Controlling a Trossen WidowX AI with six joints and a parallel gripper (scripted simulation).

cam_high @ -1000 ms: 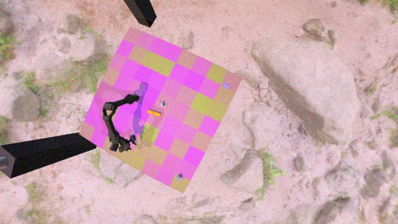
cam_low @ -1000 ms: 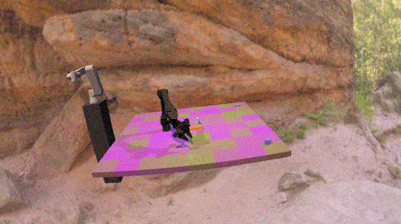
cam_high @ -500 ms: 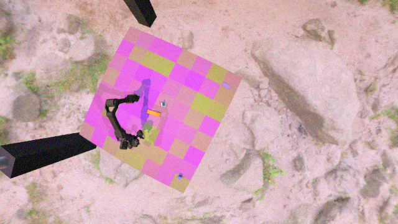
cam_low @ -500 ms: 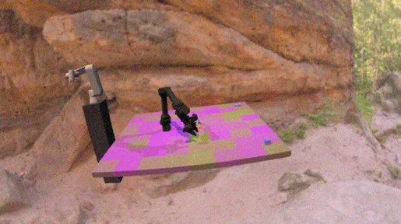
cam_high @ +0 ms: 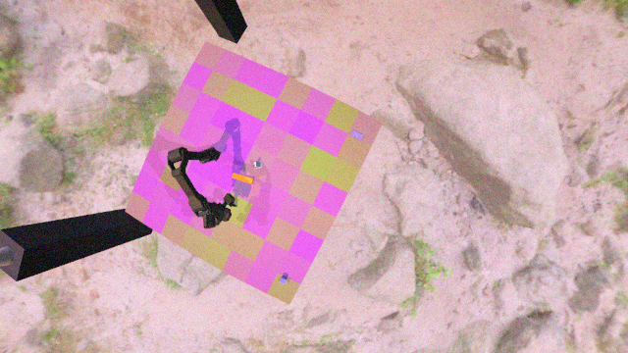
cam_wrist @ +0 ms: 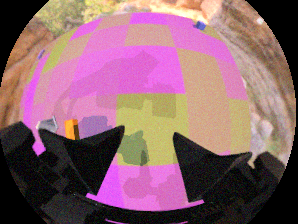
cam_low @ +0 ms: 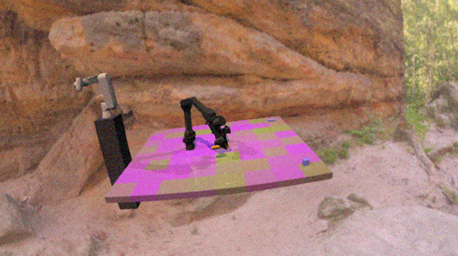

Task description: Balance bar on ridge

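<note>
Now: the orange bar 50 mm behind my gripper tip, 190 mm to the left of it and 60 mm below it. The rest, counted from my gripper tip: small purple block (460 mm ahead, 730 mm to the left, 60 mm below); small blue cube (460 mm ahead, 270 mm to the right, 50 mm below).
</note>
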